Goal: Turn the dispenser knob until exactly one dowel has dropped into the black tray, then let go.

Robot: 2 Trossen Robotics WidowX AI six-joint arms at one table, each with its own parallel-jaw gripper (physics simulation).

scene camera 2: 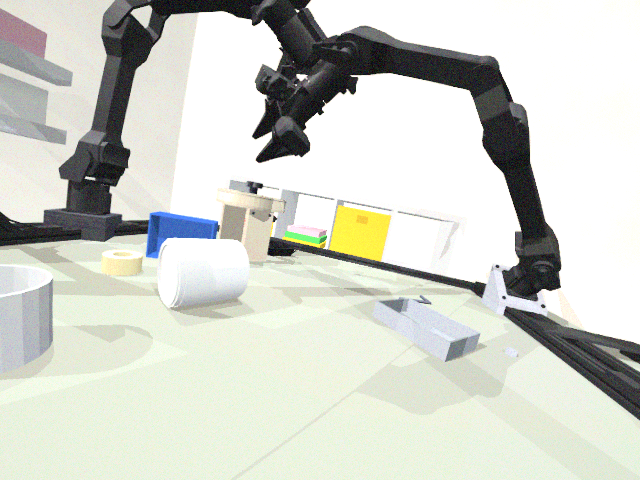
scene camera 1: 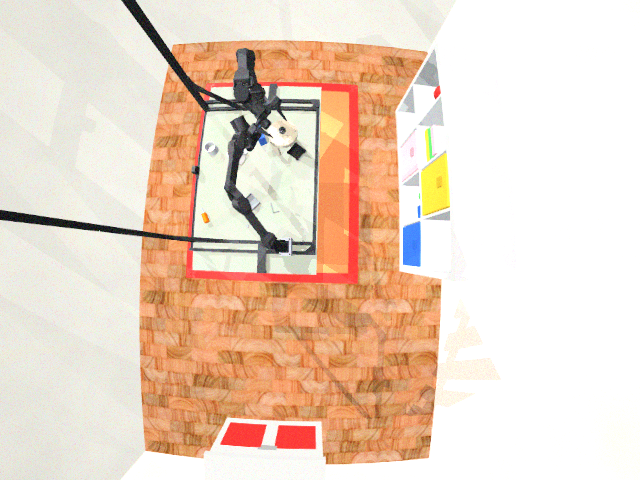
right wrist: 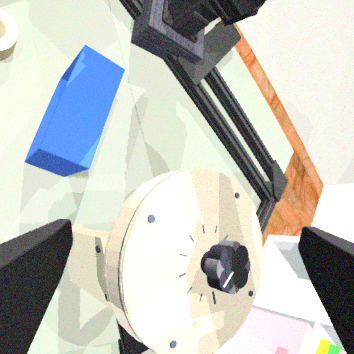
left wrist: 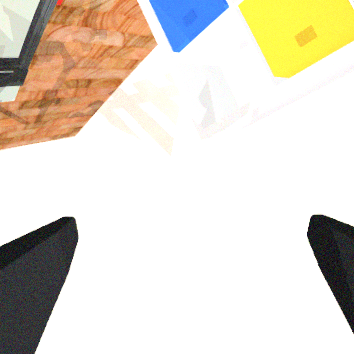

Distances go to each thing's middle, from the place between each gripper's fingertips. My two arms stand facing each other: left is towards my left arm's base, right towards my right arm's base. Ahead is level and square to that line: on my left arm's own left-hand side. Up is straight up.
Labels:
The dark knob [right wrist: 226,264] is 100 mm ahead of my right hand, 20 mm to the left of it and 90 mm below it. Also, from my right hand: blue bin [scene camera 2: 162,225] (40 mm behind, 100 mm to the left, 190 mm below); dispenser [scene camera 2: 236,198] (100 mm ahead, 20 mm to the left, 90 mm below); white cylinder [scene camera 2: 190,271] (190 mm behind, 10 mm to the right, 200 mm below).
I see my left gripper 27 cm above the dark knob and 15 cm to the right of it. From my left hand the other things lie so: blue bin 38 cm below, 23 cm to the left, 14 cm behind; then dispenser 27 cm below, 15 cm to the left; then white cylinder 38 cm below, 29 cm behind, 13 cm to the left.

